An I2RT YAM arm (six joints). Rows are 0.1 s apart.
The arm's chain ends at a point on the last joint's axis. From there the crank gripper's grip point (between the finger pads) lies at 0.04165 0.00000 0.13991 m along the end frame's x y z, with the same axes.
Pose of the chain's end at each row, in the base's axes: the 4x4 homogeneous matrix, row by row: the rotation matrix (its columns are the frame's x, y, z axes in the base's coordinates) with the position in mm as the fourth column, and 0 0 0 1 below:
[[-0.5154 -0.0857 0.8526 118.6], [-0.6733 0.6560 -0.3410 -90.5], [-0.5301 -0.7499 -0.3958 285.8], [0 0 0 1]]
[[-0.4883 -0.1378 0.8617 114.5], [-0.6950 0.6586 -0.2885 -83.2], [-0.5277 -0.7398 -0.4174 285.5], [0 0 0 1]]
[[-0.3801 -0.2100 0.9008 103.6], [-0.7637 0.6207 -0.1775 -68.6], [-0.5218 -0.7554 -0.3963 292.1], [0 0 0 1]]
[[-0.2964 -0.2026 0.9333 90.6], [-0.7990 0.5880 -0.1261 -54.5], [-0.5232 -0.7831 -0.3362 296.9], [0 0 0 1]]
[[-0.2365 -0.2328 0.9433 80.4], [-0.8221 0.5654 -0.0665 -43.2], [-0.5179 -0.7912 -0.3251 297.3], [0 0 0 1]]
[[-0.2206 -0.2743 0.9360 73.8], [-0.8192 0.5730 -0.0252 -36.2], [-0.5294 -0.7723 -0.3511 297.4], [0 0 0 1]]
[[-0.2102 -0.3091 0.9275 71.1], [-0.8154 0.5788 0.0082 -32.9], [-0.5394 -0.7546 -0.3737 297.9], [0 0 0 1]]
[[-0.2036 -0.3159 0.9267 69.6], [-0.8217 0.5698 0.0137 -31.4], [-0.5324 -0.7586 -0.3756 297.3], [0 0 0 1]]
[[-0.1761 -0.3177 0.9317 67.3], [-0.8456 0.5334 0.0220 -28.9], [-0.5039 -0.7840 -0.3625 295.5], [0 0 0 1]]
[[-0.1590 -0.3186 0.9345 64.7], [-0.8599 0.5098 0.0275 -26.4], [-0.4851 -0.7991 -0.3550 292.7], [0 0 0 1]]
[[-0.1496 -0.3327 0.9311 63.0], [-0.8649 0.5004 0.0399 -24.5], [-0.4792 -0.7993 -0.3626 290.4], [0 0 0 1]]
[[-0.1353 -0.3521 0.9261 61.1], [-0.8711 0.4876 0.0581 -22.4], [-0.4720 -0.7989 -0.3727 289.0], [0 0 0 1]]
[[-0.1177 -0.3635 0.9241 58.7], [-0.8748 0.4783 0.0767 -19.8], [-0.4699 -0.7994 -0.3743 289.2], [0 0 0 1]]
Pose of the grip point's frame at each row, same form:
[[-0.5154 -0.0857 0.8526 216.4], [-0.6733 0.6560 -0.3410 -166.3], [-0.5301 -0.7499 -0.3958 208.3], [0 0 0 1]]
[[-0.4883 -0.1378 0.8617 214.7], [-0.6950 0.6586 -0.2885 -152.5], [-0.5277 -0.7398 -0.4174 205.1], [0 0 0 1]]
[[-0.3801 -0.2100 0.9008 213.8], [-0.7637 0.6207 -0.1775 -125.2], [-0.5218 -0.7554 -0.3963 214.9], [0 0 0 1]]
[[-0.2964 -0.2026 0.9333 208.8], [-0.7990 0.5880 -0.1261 -105.4], [-0.5232 -0.7831 -0.3362 228.1], [0 0 0 1]]
[[-0.2365 -0.2328 0.9433 202.5], [-0.8221 0.5654 -0.0665 -86.7], [-0.5179 -0.7912 -0.3251 230.2], [0 0 0 1]]
[[-0.2206 -0.2743 0.9360 195.6], [-0.8192 0.5730 -0.0252 -73.8], [-0.5294 -0.7723 -0.3511 226.2], [0 0 0 1]]
[[-0.2102 -0.3091 0.9275 192.1], [-0.8154 0.5788 0.0082 -65.7], [-0.5394 -0.7546 -0.3737 223.1], [0 0 0 1]]
[[-0.2036 -0.3159 0.9267 190.8], [-0.8217 0.5698 0.0137 -63.7], [-0.5324 -0.7586 -0.3756 222.6], [0 0 0 1]]
[[-0.1761 -0.3177 0.9317 190.3], [-0.8456 0.5334 0.0220 -61.0], [-0.5039 -0.7840 -0.3625 223.8], [0 0 0 1]]
[[-0.1590 -0.3186 0.9345 188.8], [-0.8599 0.5098 0.0275 -58.4], [-0.4851 -0.7991 -0.3550 222.8], [0 0 0 1]]
[[-0.1496 -0.3327 0.9311 187.0], [-0.8649 0.5004 0.0399 -54.9], [-0.4792 -0.7993 -0.3626 219.7], [0 0 0 1]]
[[-0.1353 -0.3521 0.9261 185.0], [-0.8711 0.4876 0.0581 -50.6], [-0.4720 -0.7989 -0.3727 217.2], [0 0 0 1]]
[[-0.1177 -0.3635 0.9241 183.1], [-0.8748 0.4783 0.0767 -45.5], [-0.4699 -0.7994 -0.3743 217.3], [0 0 0 1]]

